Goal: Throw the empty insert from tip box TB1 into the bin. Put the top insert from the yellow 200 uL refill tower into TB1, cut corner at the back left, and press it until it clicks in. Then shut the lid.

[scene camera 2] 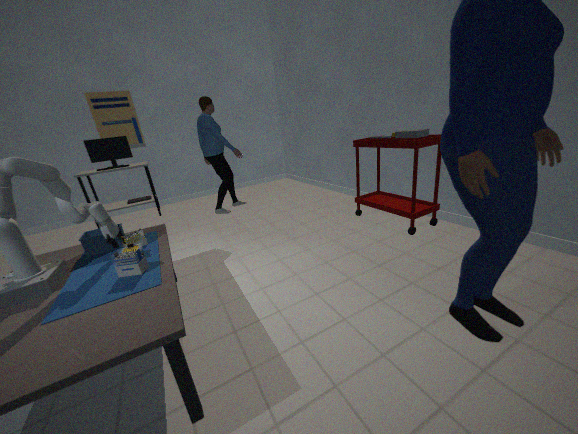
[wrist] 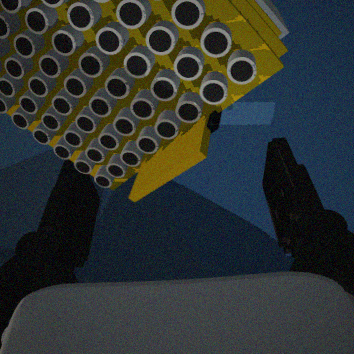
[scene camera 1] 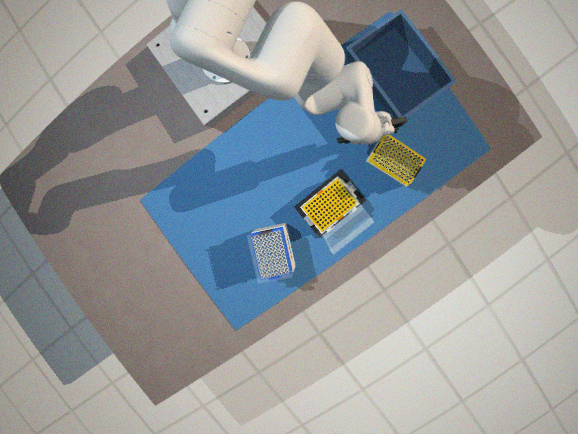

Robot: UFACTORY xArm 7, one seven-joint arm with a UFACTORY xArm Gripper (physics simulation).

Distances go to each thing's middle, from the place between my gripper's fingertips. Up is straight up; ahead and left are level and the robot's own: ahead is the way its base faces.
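Labels:
Relative to the yellow insert (scene camera 1: pixel 391 155), my gripper is 80 mm short of it, 10 mm to the right of it and 20 mm below it. Distances from my hand: dark blue bin (scene camera 1: pixel 407 73), 110 mm behind, 130 mm to the left, 10 mm above; clear lid (scene camera 1: pixel 358 220), 160 mm ahead, 180 mm to the right, 50 mm above.

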